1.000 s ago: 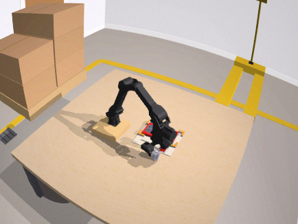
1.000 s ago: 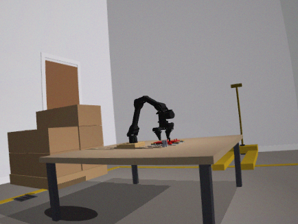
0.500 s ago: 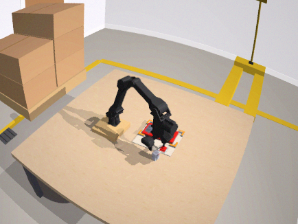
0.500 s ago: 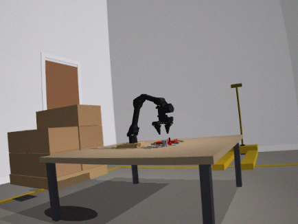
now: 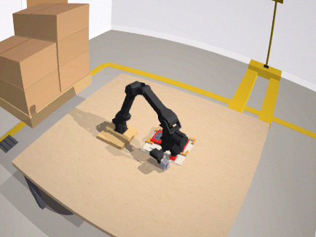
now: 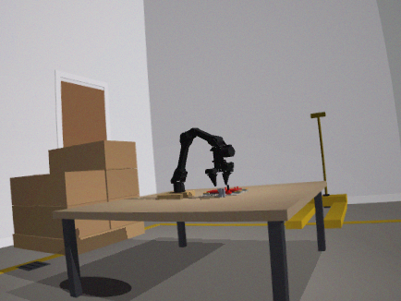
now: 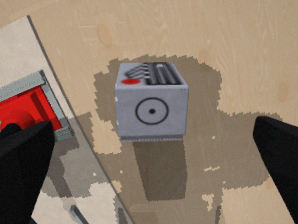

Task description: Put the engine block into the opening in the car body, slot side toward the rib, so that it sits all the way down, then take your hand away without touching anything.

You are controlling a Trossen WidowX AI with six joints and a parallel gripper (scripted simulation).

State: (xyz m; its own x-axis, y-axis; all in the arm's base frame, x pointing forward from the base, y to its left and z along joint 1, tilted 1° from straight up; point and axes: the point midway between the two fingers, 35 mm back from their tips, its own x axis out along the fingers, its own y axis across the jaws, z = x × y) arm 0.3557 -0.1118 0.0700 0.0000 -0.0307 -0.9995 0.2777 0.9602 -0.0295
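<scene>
My gripper tip is 1 cm past the grey engine block and 4 cm above it.
</scene>
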